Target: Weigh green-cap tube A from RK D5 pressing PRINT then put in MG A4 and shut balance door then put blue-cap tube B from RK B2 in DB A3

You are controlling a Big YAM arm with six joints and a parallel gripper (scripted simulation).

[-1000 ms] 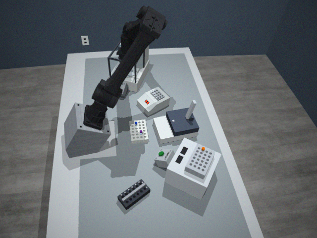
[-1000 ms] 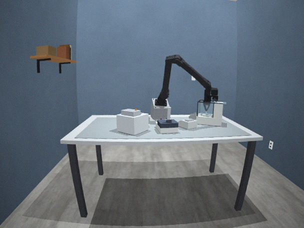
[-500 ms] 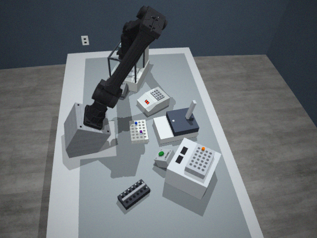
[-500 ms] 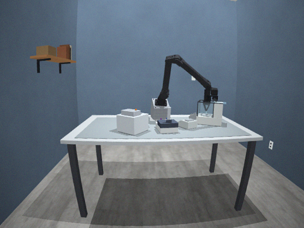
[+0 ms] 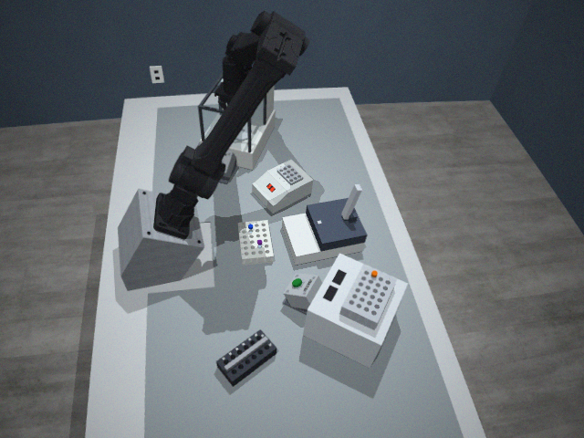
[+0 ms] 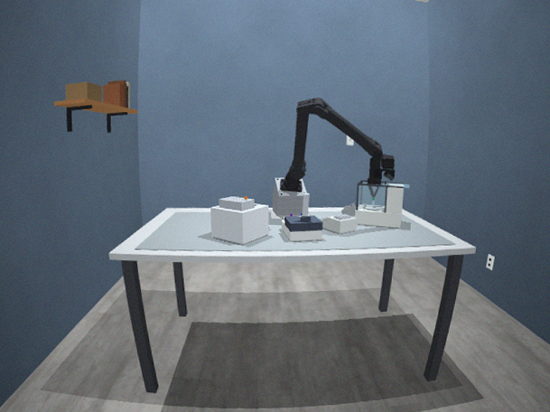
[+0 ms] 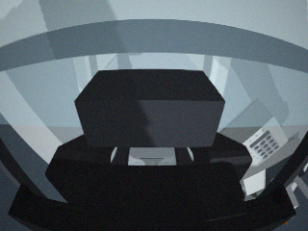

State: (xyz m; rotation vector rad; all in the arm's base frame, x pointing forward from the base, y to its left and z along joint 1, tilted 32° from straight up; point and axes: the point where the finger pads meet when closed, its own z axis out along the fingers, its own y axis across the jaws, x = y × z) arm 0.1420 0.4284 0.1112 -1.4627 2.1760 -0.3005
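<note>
Now: the balance door 3 cm ahead of my hand, 8 cm to the left of it and 7 cm above it. From my hand the other things lie so: white tube rack: 5 cm ahead, 41 cm to the right, 13 cm below; then dry block DB: 14 cm ahead, 21 cm to the right, 11 cm below; then tube B: 4 cm ahead, 38 cm to the right, 12 cm below.
</note>
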